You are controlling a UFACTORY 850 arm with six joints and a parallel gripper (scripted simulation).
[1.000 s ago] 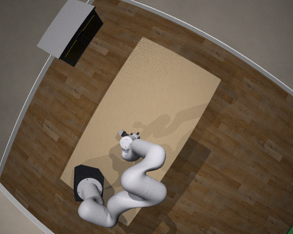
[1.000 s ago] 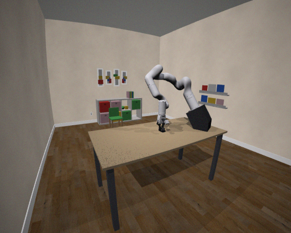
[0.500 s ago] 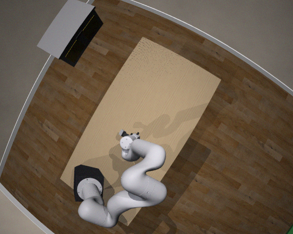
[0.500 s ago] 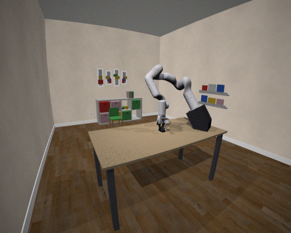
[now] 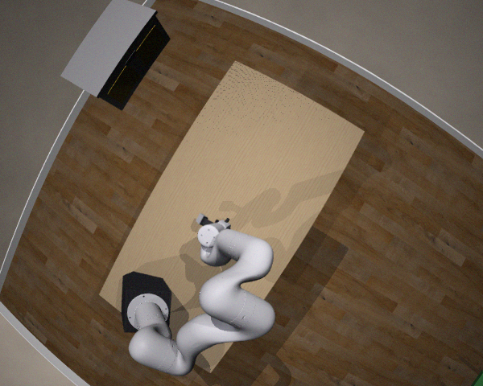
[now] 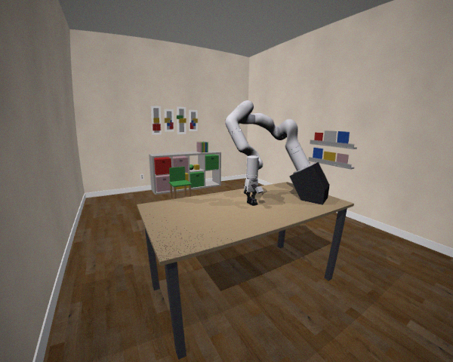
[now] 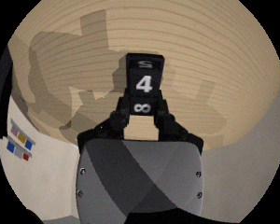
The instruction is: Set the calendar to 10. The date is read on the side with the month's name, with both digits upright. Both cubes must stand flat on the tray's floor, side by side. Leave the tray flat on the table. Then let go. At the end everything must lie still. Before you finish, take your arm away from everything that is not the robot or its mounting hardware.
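The tray is 20 mm to the left of my hand and 30 mm below it.
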